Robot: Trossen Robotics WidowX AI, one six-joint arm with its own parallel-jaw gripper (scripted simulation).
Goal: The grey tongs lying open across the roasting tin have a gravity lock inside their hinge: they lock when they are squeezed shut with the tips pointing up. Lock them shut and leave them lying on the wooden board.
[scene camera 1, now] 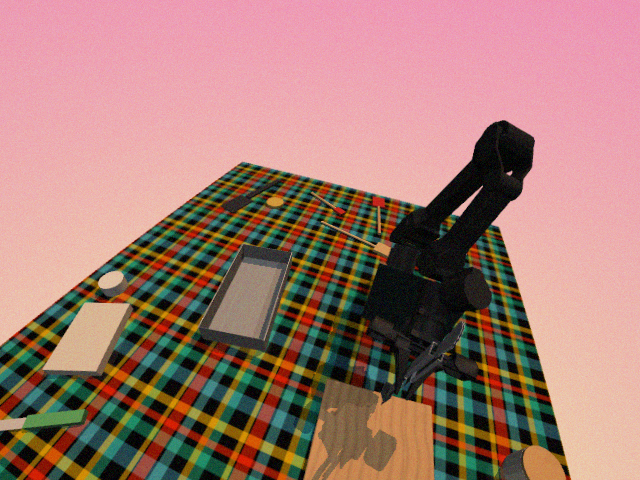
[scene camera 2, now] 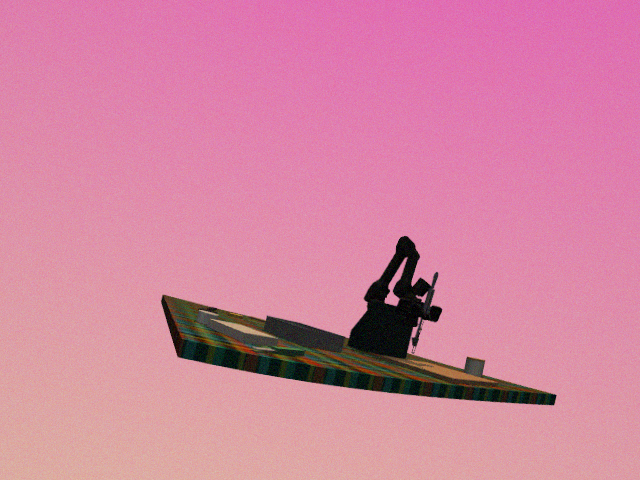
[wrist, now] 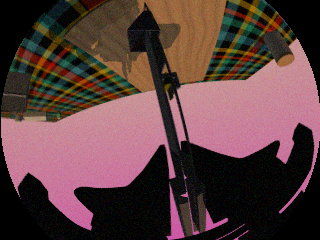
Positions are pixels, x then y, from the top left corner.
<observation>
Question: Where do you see a grey roasting tin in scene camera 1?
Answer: At 242,312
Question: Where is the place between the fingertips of my gripper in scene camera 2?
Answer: At 427,319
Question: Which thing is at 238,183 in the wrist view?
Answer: My gripper.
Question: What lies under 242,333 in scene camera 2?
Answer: A pale block.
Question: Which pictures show my gripper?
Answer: Scene camera 1, scene camera 2 and the wrist view: all of them.
</observation>
